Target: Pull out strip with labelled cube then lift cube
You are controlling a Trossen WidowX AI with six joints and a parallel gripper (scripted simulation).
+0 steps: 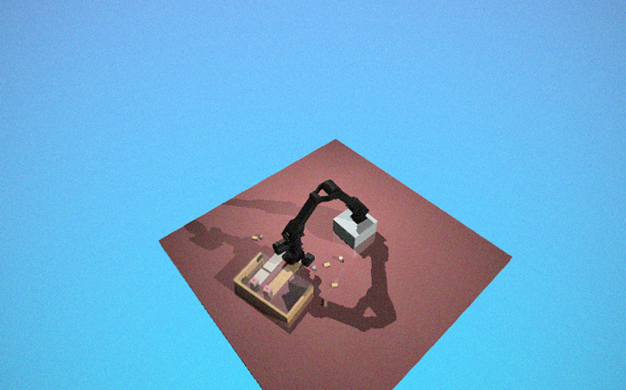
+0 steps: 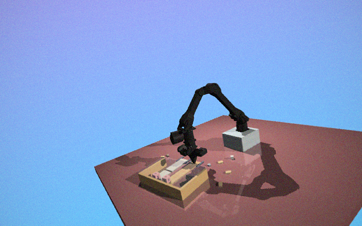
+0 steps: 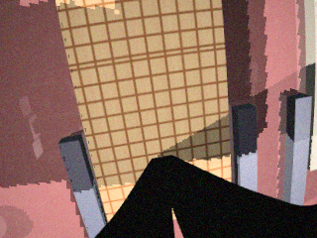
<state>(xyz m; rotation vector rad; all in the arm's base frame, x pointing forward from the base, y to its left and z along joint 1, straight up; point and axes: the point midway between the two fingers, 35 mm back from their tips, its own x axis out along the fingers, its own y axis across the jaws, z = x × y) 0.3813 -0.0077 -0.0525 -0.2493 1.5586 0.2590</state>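
Now: gripper tip 90 mm short of the tan checked strip and 30 mm to the right of it.
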